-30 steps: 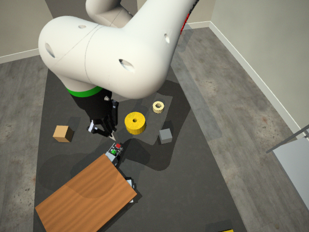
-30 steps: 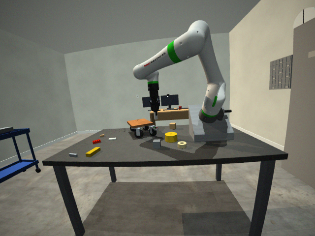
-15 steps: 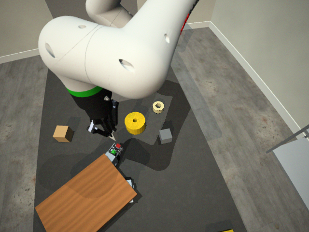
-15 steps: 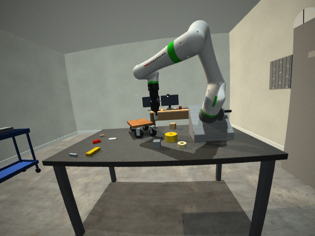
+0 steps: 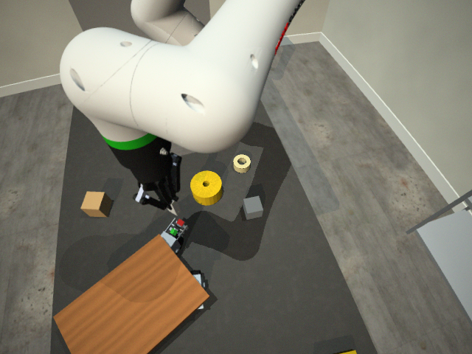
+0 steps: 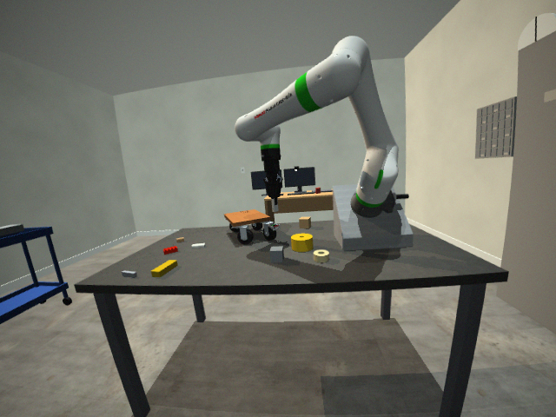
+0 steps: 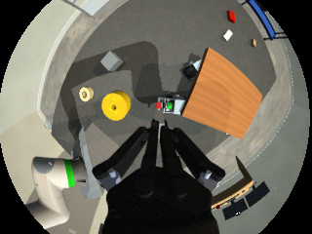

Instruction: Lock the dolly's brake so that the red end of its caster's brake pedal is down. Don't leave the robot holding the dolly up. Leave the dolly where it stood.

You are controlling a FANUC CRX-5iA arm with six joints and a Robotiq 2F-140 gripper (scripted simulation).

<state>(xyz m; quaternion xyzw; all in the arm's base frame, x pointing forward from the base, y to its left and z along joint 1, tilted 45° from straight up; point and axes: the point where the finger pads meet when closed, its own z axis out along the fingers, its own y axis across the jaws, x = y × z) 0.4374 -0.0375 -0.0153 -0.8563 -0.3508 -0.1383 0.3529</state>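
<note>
Now: hand 10 mm short of the brake pedal, 10 mm to the left of it and 110 mm above it. Round my hand: tan cube (150 mm behind, 260 mm to the right, 170 mm below); then grey cube (10 mm behind, 220 mm to the left, 170 mm below); then yellow cylinder (120 mm behind, 100 mm to the left, 170 mm below).
</note>
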